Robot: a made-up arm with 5 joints.
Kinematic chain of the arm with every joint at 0, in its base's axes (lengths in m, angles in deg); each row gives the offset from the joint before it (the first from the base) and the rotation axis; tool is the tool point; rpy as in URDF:
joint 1: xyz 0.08 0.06 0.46 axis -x
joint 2: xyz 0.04 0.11 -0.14 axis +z
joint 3: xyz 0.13 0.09 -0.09 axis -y
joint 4: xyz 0 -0.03 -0.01 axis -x
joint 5: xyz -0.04 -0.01 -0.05 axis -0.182 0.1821 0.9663
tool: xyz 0.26 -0.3 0.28 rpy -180 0 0
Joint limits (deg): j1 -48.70..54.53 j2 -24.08..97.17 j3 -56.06..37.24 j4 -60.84..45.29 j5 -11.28..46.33
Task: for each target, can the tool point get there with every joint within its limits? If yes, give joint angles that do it. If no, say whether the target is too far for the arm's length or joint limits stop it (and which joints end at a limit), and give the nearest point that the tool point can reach.
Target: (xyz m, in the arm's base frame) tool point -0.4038 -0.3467 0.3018
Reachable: no: joint limits stop it (at a limit: joint 2, joint 3, joint 4, joint 5) | nearest point 0.0217 -0.4156 0.2750 | short by 0.432 m
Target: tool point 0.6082 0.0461 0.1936
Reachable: yes | joints 14.71 29.56 -42.82 -10.57 -0.48
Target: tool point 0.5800 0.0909 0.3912
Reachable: yes | joints 20.67 25.02 -15.52 3.80 -2.32
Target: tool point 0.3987 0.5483 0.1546
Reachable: yes | joints 10.73 81.56 -17.84 -22.59 17.85
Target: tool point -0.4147 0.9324 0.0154
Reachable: no: too far | nearest point -0.1426 0.6884 0.1398 | short by 0.386 m
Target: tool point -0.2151 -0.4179 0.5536
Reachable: no: joint limits stop it (at a limit: joint 1, joint 2, joint 3, joint 5) | nearest point 0.0469 -0.4358 0.3831 | short by 0.313 m
